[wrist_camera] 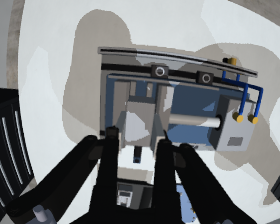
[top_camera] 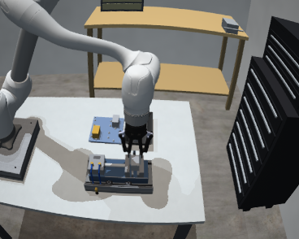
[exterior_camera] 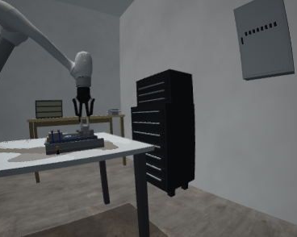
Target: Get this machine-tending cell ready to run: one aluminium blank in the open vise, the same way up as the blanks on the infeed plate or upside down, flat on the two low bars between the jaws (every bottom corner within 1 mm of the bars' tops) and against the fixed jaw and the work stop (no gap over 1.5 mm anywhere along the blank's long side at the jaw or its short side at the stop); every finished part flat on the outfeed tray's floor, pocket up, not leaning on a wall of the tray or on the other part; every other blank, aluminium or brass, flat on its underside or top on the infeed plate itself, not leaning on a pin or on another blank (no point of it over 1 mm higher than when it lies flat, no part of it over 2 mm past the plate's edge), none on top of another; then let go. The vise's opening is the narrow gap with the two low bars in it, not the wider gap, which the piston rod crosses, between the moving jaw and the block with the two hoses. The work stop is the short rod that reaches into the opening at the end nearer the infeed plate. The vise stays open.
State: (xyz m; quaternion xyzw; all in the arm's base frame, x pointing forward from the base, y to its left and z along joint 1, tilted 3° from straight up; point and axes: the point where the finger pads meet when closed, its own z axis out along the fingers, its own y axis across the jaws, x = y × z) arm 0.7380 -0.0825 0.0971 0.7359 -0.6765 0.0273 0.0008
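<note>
Right now the aluminium blank is 4 cm below my hand. The rest, counted from my hand: hose block 17 cm behind, 1 cm to the right, 6 cm below; vise 7 cm behind, 1 cm to the right, 10 cm below; work stop 1 cm behind, 5 cm to the left, 5 cm below.
</note>
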